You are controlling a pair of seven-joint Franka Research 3 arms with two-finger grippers.
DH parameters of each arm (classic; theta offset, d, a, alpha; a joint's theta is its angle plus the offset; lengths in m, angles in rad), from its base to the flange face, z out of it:
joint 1: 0 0.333 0 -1.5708
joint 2: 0 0 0 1.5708
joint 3: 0 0.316 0.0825 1.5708
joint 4: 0 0 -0.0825 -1.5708
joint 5: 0 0.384 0 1.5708
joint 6: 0 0 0.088 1.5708
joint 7: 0 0.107 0 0
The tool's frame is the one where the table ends.
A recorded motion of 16 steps. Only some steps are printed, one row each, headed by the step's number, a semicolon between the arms.
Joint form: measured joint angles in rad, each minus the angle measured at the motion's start. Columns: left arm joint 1, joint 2, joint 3, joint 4, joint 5, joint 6, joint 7; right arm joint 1, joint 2, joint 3, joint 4, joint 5, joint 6, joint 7.
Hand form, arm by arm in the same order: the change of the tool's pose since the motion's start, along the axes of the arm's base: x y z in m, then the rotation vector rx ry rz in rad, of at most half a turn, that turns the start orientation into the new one. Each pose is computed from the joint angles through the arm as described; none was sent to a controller.
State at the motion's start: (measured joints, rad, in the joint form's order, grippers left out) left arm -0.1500 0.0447 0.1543 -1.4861 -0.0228 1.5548 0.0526; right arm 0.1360 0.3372 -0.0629 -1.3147 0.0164 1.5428 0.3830
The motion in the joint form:
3: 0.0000 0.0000 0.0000 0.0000 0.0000 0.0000 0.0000; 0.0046 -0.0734 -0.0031 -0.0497 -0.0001 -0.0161 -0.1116
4: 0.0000 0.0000 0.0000 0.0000 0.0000 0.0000 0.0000; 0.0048 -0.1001 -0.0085 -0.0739 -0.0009 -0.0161 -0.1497
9: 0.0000 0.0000 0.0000 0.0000 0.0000 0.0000 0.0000; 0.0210 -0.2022 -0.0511 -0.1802 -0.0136 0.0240 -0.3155
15: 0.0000 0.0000 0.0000 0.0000 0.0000 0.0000 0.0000; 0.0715 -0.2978 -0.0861 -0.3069 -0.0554 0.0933 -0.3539
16: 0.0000 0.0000 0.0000 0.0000 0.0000 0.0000 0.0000; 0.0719 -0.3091 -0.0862 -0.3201 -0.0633 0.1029 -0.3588
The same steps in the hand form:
3: 0.0000 0.0000 0.0000 0.0000 0.0000 0.0000; -0.0207 -0.0018 0.0224 0.0157 -0.0060 0.1116
4: 0.0000 0.0000 0.0000 0.0000 0.0000 0.0000; -0.0279 -0.0058 0.0278 0.0193 -0.0082 0.1442
9: 0.0000 0.0000 0.0000 0.0000 0.0000 0.0000; -0.0526 -0.0254 0.0434 0.0214 -0.0419 0.2833
15: 0.0000 0.0000 0.0000 0.0000 0.0000 0.0000; -0.0760 -0.0247 0.0448 -0.0111 -0.0752 0.3420
16: 0.0000 0.0000 0.0000 0.0000 0.0000 0.0000; -0.0785 -0.0259 0.0458 -0.0178 -0.0819 0.3484

